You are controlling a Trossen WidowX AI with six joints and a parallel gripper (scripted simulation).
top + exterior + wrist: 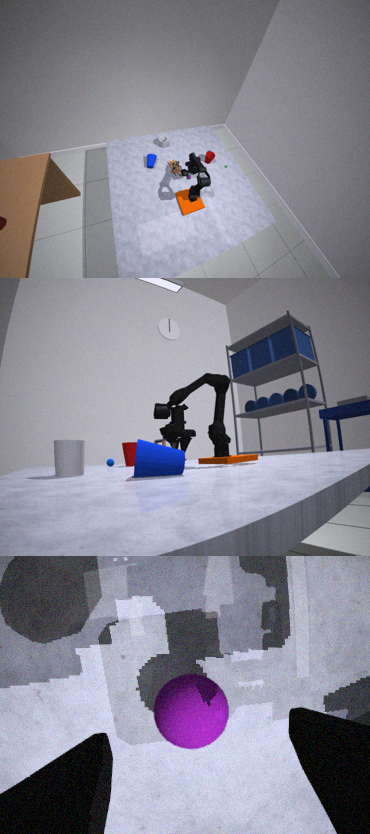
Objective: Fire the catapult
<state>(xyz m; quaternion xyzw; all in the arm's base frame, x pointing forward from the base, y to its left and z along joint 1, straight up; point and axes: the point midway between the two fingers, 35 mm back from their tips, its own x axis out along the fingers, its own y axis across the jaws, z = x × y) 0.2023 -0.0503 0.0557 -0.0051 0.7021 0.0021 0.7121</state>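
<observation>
My gripper tip is now 1 cm past the purple ball and 3 cm above it. From my gripper tip the other things lie so: grey block 5 cm behind, 12 cm to the right, 2 cm below; then red cup 12 cm ahead, 27 cm to the right, 2 cm below; then wooden catapult 11 cm ahead, 11 cm to the left.
</observation>
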